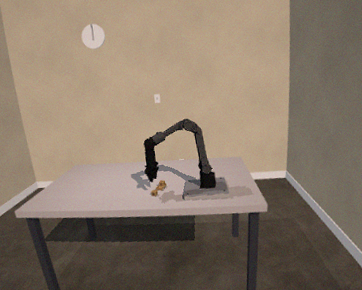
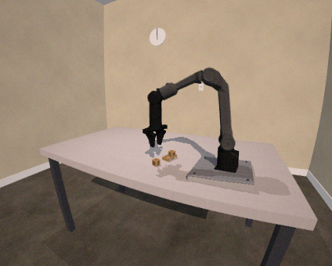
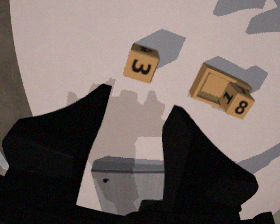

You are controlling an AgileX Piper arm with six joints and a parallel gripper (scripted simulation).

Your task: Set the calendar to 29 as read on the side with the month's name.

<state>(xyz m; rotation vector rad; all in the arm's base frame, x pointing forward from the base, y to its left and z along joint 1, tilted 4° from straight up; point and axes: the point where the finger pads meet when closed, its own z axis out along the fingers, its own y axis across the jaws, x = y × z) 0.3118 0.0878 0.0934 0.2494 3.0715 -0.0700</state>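
Now: hand 9 cm above the wooden digit cube. From my hand the other things lie so: wooden tray (10 cm to the right, 10 cm below, 2 cm behind).
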